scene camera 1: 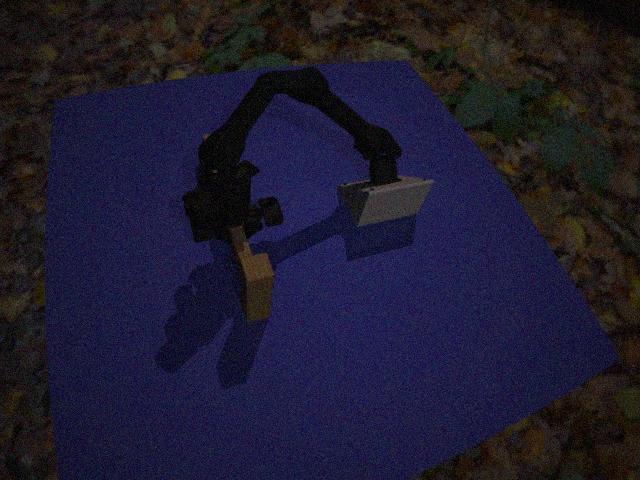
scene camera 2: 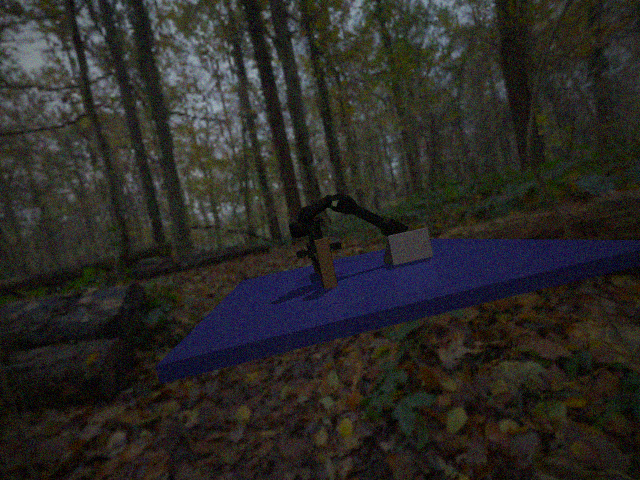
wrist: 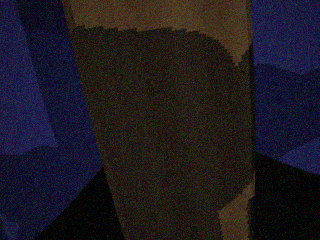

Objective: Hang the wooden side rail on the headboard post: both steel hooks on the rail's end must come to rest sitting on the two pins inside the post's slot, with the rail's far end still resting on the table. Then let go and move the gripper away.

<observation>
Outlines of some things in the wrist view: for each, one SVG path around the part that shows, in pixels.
My gripper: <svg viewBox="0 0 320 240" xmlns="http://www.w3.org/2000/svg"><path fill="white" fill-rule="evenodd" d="M104 168L97 171L87 187L77 193L76 199L67 205L65 211L60 213L59 217L52 221L51 225L48 225L47 228L44 228L44 231L39 233L39 236L33 240L125 240L119 220L117 220L115 205L113 205ZM256 152L255 211L253 211L253 232L255 232L255 236L253 236L253 240L320 240L320 175L303 171L303 169L281 163L281 161L265 156L263 153Z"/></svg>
A wooden side rail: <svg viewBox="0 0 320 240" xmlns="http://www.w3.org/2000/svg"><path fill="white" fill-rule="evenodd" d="M61 0L65 11L64 16L67 19L69 37L71 37L73 56L75 56L81 85L83 85L83 95L85 103L87 103L89 119L91 119L101 163L103 163L105 176L107 176L117 220L119 220L125 240L253 240L253 236L255 236L255 232L253 232L253 211L255 211L256 125L251 0Z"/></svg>
</observation>
